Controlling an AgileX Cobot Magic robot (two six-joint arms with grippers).
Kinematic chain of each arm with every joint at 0, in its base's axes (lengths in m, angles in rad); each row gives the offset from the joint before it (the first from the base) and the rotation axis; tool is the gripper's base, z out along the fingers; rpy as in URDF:
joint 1: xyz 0 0 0.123 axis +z
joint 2: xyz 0 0 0 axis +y
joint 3: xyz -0.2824 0 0.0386 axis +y
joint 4: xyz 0.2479 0 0.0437 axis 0.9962 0 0.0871
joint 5: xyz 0 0 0 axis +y
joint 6: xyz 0.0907 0 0.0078 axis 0.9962 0 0.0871
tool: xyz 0 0 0 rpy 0 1.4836 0
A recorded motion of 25 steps. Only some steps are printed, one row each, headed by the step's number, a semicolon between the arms.
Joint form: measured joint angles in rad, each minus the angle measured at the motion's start. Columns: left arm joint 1, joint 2, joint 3, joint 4, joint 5, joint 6; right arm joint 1, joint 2, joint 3, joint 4, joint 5, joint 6.
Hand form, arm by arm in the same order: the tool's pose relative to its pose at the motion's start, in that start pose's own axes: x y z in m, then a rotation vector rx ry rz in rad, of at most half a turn. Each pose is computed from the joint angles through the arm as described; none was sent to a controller.
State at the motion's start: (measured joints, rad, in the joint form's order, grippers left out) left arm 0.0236 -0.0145 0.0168 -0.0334 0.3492 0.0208; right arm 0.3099 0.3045 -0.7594 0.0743 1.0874 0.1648
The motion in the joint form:
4: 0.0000 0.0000 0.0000 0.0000 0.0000 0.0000; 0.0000 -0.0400 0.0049 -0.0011 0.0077 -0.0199
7: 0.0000 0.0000 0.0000 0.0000 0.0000 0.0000; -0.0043 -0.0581 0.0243 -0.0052 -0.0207 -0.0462
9: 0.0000 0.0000 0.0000 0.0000 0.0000 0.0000; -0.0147 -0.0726 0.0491 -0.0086 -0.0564 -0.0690
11: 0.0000 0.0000 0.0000 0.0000 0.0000 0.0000; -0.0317 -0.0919 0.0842 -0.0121 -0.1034 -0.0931
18: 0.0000 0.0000 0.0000 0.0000 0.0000 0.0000; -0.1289 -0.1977 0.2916 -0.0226 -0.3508 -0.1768
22: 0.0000 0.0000 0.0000 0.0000 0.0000 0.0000; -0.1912 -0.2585 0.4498 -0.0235 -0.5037 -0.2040
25: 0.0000 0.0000 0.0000 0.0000 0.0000 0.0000; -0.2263 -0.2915 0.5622 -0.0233 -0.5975 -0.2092
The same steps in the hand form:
4: 0.0000 0.0000 0.0000 0.0000 0.0000 0.0000; 0.0055 -0.0007 -0.0068 -0.0044 -0.0269 -0.0227
7: 0.0000 0.0000 0.0000 0.0000 0.0000 0.0000; 0.0081 -0.0018 -0.0058 -0.0006 -0.0551 -0.0487
9: 0.0000 0.0000 0.0000 0.0000 0.0000 0.0000; 0.0106 -0.0031 -0.0028 0.0089 -0.0826 -0.0675
11: 0.0000 0.0000 0.0000 0.0000 0.0000 0.0000; 0.0143 -0.0049 0.0016 0.0245 -0.1167 -0.0847
18: 0.0000 0.0000 0.0000 0.0000 0.0000 0.0000; 0.0396 -0.0165 0.0295 0.1191 -0.2738 -0.1325
22: 0.0000 0.0000 0.0000 0.0000 0.0000 0.0000; 0.0623 -0.0268 0.0542 0.1824 -0.3345 -0.1357
25: 0.0000 0.0000 0.0000 0.0000 0.0000 0.0000; 0.0805 -0.0349 0.0728 0.2184 -0.3523 -0.1260

